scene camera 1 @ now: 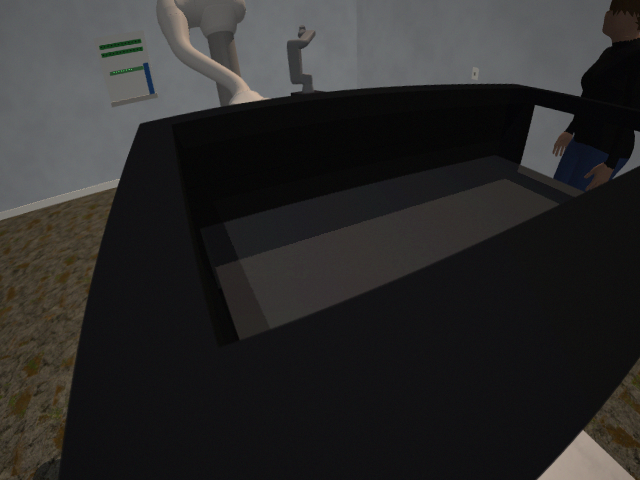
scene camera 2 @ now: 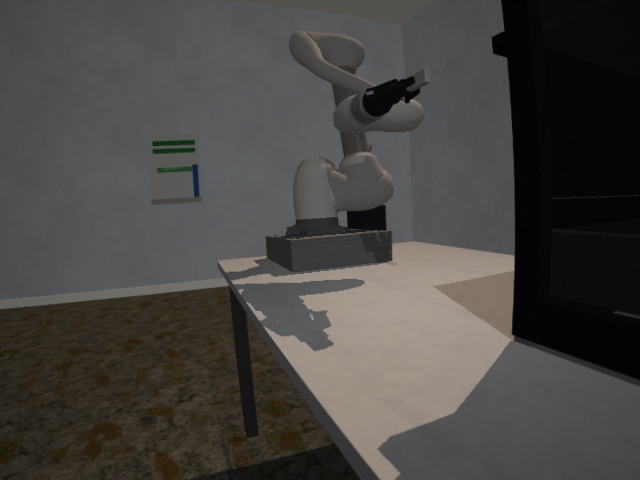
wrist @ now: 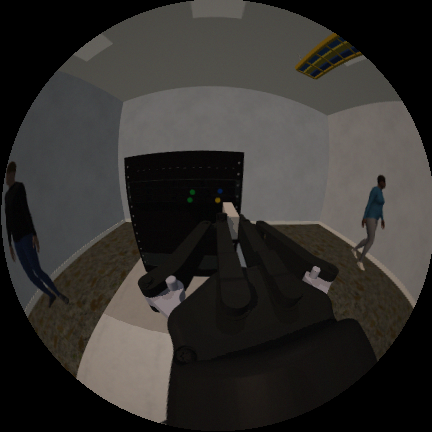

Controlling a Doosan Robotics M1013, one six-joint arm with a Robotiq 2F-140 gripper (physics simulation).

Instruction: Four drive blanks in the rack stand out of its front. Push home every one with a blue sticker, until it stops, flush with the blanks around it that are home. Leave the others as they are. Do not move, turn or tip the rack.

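Note:
The black rack (scene camera 1: pixel 361 392) (scene camera 2: pixel 527 206) (wrist: pixel 175 230) stands on the table; its front shows in the wrist view. On that front are a blue sticker (wrist: pixel 220 191) at the upper right, a yellow sticker (wrist: pixel 217 200) just below it, and two green stickers, an upper one (wrist: pixel 192 192) and a lower one (wrist: pixel 190 200), to their left. The blanks are black on black, so how far each stands out cannot be told. My gripper (scene camera 2: pixel 422 78) (wrist: pixel 226 210) is shut and empty, its pale fingertips together. It is held in the air in front of the rack, apart from it.
The pale table (scene camera 2: pixel 413 361) (wrist: pixel 125 355) carries the arm's grey base box (scene camera 2: pixel 330 251) and the rack. A person in black (scene camera 1: pixel 612 77) (wrist: pixel 22 220) and a person in teal (wrist: pixel 375 205) stand out in the room. A board (scene camera 1: pixel 126 67) (scene camera 2: pixel 174 180) hangs on the wall.

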